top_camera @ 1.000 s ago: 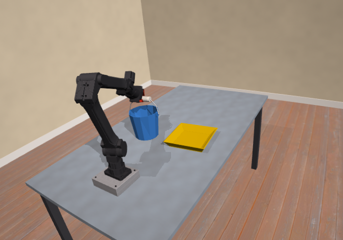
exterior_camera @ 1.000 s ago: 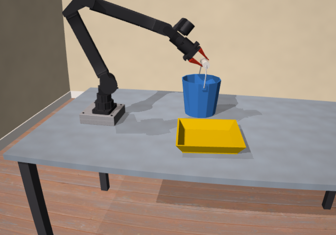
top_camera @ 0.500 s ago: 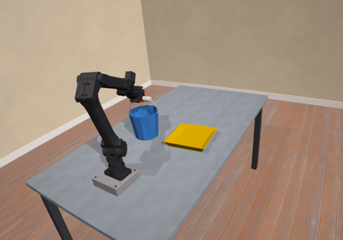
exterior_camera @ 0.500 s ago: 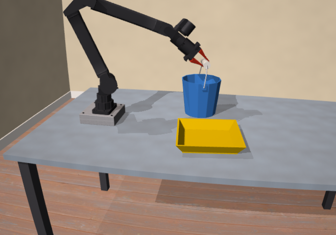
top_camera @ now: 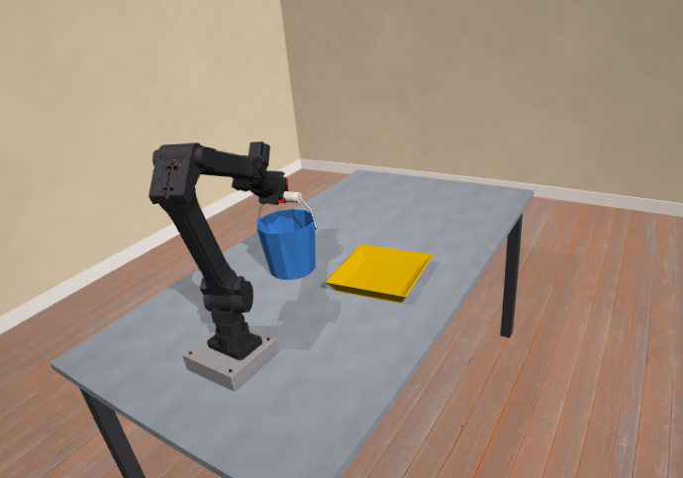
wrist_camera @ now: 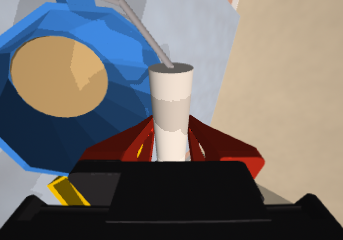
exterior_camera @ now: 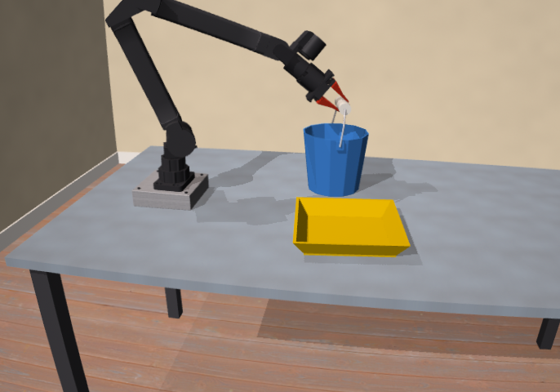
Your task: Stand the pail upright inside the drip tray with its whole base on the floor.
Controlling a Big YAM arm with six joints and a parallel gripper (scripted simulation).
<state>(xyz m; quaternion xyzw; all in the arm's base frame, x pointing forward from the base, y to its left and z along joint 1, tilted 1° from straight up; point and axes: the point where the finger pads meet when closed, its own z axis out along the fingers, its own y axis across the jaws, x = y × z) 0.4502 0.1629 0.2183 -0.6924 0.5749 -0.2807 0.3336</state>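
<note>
Right now the pail handle is 30 mm below my hand. From my hand the other things lie so: yellow drip tray 310 mm to the right, 240 mm below, 40 mm ahead; then blue pail 100 mm below, 10 mm behind.
</note>
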